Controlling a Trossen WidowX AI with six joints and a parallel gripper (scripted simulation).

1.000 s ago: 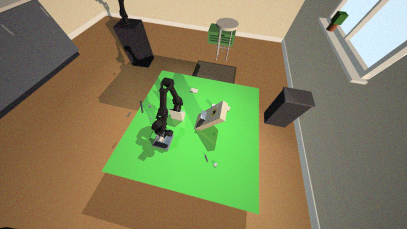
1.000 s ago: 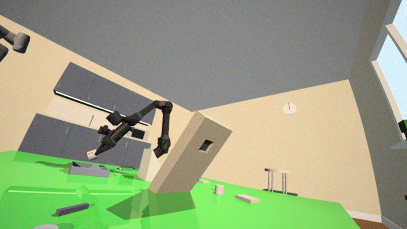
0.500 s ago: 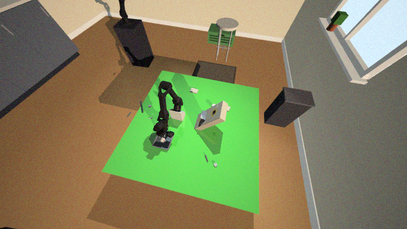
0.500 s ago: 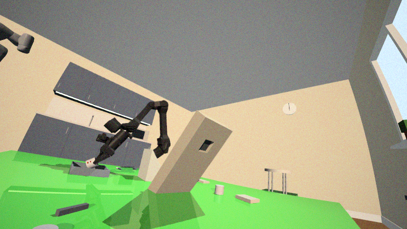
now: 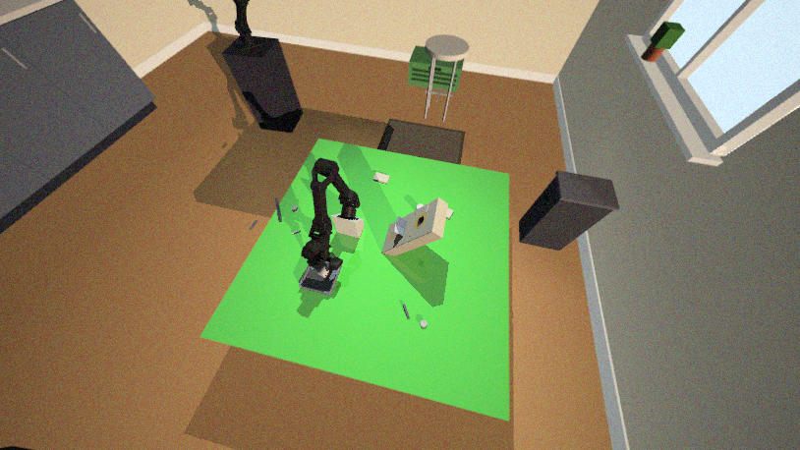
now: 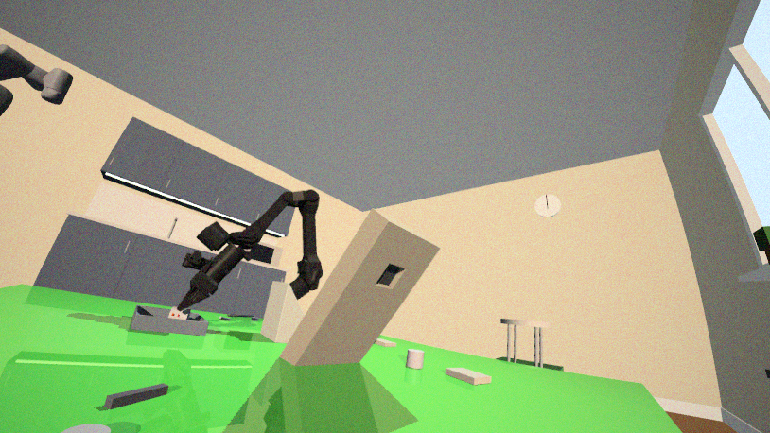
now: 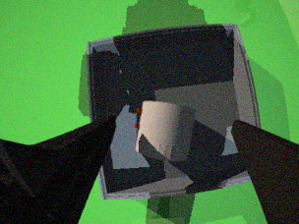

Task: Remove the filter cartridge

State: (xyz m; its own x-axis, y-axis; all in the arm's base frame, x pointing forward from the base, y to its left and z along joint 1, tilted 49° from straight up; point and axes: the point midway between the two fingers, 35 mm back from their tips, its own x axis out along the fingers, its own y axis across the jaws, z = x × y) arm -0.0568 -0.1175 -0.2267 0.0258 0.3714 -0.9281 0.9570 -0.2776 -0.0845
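Right now my gripper tip is 10 mm short of the grey round filter cartridge, 10 mm to the right of it and 20 mm above it. Round my gripper tip: beige service panel: 400 mm ahead, 240 mm to the left, 110 mm above; grey tray: 10 mm behind, 10 mm to the right, 40 mm below.
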